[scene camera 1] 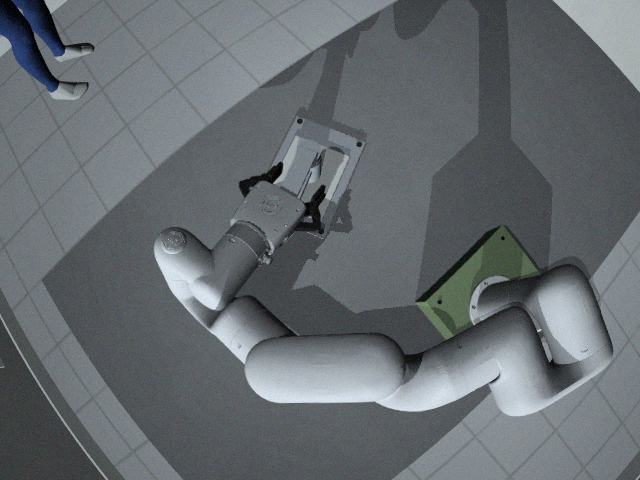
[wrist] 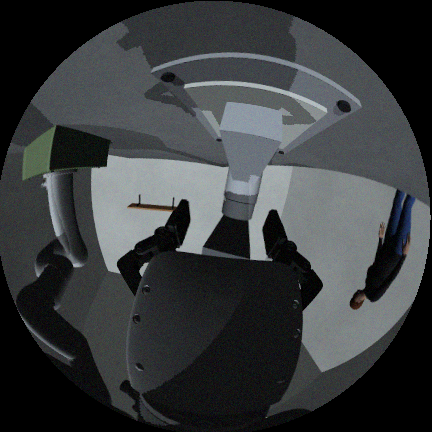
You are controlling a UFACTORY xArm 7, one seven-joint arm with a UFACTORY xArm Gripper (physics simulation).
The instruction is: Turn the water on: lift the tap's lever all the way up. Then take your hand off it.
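Places are measured from the arm's base along level axes (x back, y left, z down), in millimetres.
Where they show: gripper, fingertip midpoint: (scene camera 1: 301,178) (wrist: 227,214); arm's base, link origin: (scene camera 1: 495,306) (wrist: 59,170).
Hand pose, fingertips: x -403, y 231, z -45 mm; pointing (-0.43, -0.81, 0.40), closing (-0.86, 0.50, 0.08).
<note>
Each offset is from my fingertips to the top centre of the thing.
The grey tap (scene camera 1: 315,172) (wrist: 251,120) stands in a pale basin with a grey rim @(dx -38, dy -35, dz +123 mm) (scene camera 1: 351,164) (wrist: 235,67). Its lever @(dx -5, dy +7, dz -21 mm) (scene camera 1: 308,178) (wrist: 230,234) is a long flat bar on top of the tap, reaching towards my gripper. The wrist view shows its dark face and a grey end edge, partly cut off by my gripper's housing. Its exact tilt is hard to tell. My gripper (scene camera 1: 300,179) (wrist: 227,214) is open, with one finger on each side of the lever as seen in both views. Nothing is held. Contact between lever and housing cannot be made out.
My arm (scene camera 1: 325,367) curves from its green base block (scene camera 1: 480,263) (wrist: 37,155) to the basin. A person (scene camera 1: 28,46) (wrist: 385,260) stands on the tiled floor, away from the basin. A brown shelf (wrist: 150,206) is on the far wall in the wrist view.
</note>
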